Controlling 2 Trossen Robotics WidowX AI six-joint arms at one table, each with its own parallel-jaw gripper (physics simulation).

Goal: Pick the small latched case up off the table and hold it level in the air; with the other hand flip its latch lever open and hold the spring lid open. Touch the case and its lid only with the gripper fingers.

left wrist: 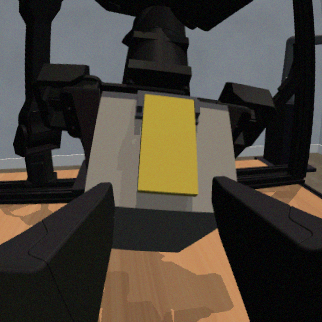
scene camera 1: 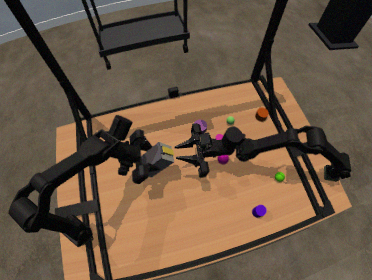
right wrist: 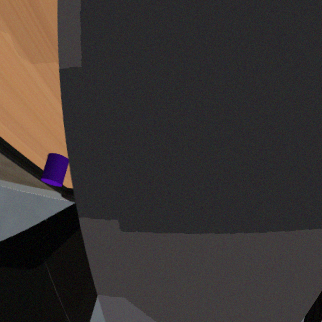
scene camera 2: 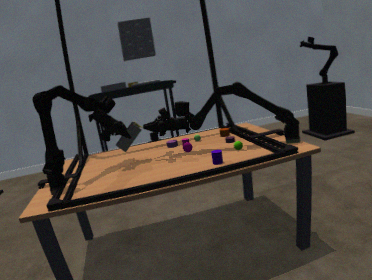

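Seen in the pictures: left gripper, fingertip midpoint: [left wrist: 162,191] [scene camera 1: 175,152] [scene camera 2: 143,126]; right gripper, fingertip midpoint: [right wrist: 208,198] [scene camera 2: 131,137]; left arm's base, origin of the base link: [scene camera 1: 332,172] [scene camera 2: 292,137]; right arm's base, origin of the base link: [left wrist: 41,179] [scene camera 1: 83,234] [scene camera 2: 57,186].
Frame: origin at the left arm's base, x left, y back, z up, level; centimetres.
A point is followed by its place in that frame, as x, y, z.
Note:
The small grey case [scene camera 1: 153,162] {16.3, -74.6, 15.0} [scene camera 2: 128,139] {17.3, -74.1, 10.4} [left wrist: 117,150] {13.5, -70.1, 15.3} [right wrist: 190,125] {17.0, -79.0, 10.7} is held above the table and looks tilted in scene camera 2. Its yellow latch lever [scene camera 1: 168,150] {11.2, -70.6, 15.8} [left wrist: 168,142] {11.3, -70.4, 15.7} lies along the pale face; no gap shows at the lid. My right gripper [scene camera 1: 143,159] is shut on the case, gripping its sides from the left of the picture; the case fills most of the right wrist view. My left gripper [scene camera 1: 177,153] {10.9, -68.4, 14.4} [scene camera 2: 144,127] {10.9, -68.4, 14.4} [left wrist: 162,191] {10.9, -68.4, 14.4} is partly open and empty. Its fingertips point at the lever's face, one to each side of the lever's lower end; contact cannot be told.
On the wooden table [scene camera 1: 200,225] {31.6, -54.4, -1.9} lie a purple disc [scene camera 1: 200,125] {-9.6, -62.7, 0.9}, magenta pieces [scene camera 1: 223,159] {4.8, -50.6, 2.5}, a light green ball [scene camera 1: 230,120] {-14.8, -50.0, 1.5}, an orange cylinder [scene camera 1: 262,114] {-21.3, -35.6, 1.9}, a green ball [scene camera 1: 280,176] {7.2, -26.1, 2.1} and a violet cylinder [scene camera 1: 259,211] {23.0, -33.9, 3.2} [scene camera 2: 217,157] {24.5, -32.8, 1.2} [right wrist: 55,170] {22.0, -35.4, 1.3}. Black frame rails edge the table.

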